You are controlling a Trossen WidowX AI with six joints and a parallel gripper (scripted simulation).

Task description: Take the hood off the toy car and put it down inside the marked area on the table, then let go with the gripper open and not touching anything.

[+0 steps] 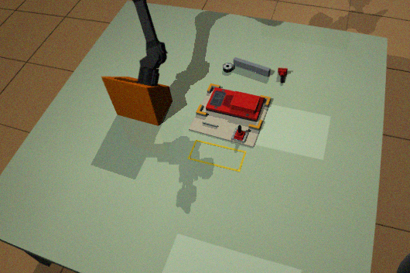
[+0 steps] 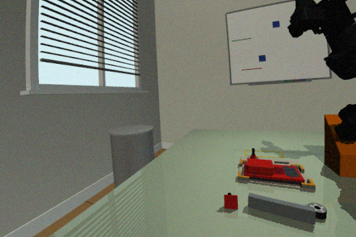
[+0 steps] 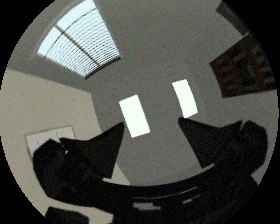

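Right now the beige base plate is 60 cm below my gripper tip, 28 cm to the right of it and 7 cm ahead of it. Round my gripper tip: wheel: 60 cm below, 6 cm to the right, 2 cm behind.
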